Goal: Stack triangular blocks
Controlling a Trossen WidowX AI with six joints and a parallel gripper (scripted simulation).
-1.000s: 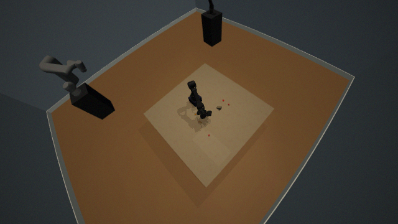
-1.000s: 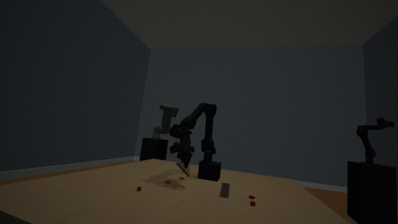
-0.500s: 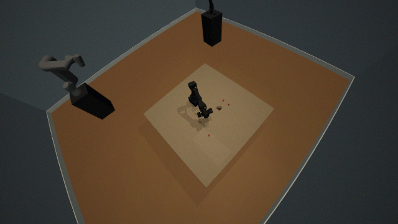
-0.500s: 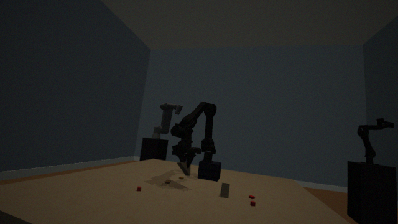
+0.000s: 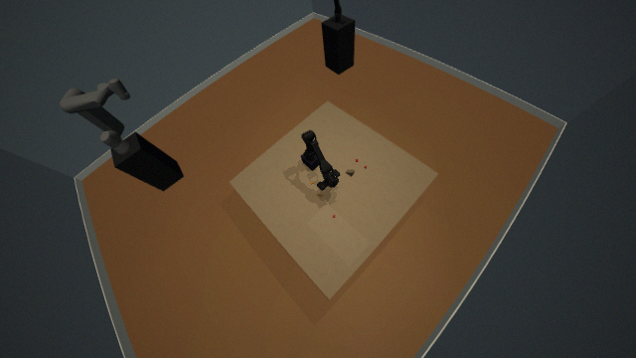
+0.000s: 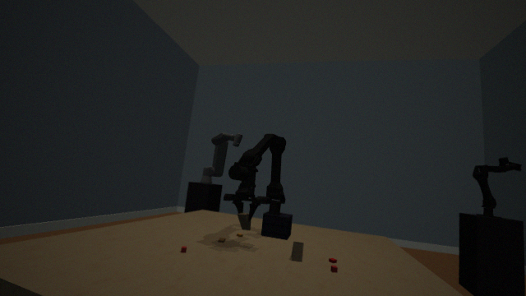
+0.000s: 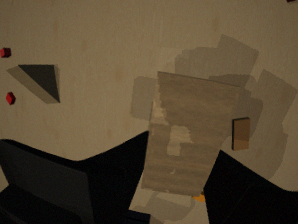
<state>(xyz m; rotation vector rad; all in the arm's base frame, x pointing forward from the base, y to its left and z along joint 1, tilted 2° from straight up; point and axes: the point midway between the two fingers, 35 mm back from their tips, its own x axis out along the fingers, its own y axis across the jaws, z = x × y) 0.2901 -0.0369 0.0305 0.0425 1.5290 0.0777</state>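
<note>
Right now the tan piece is 10 cm to the right of my gripper tip, 10 cm below it and 2 cm behind it. Round my gripper tip: triangular block 1 cm above.
</note>
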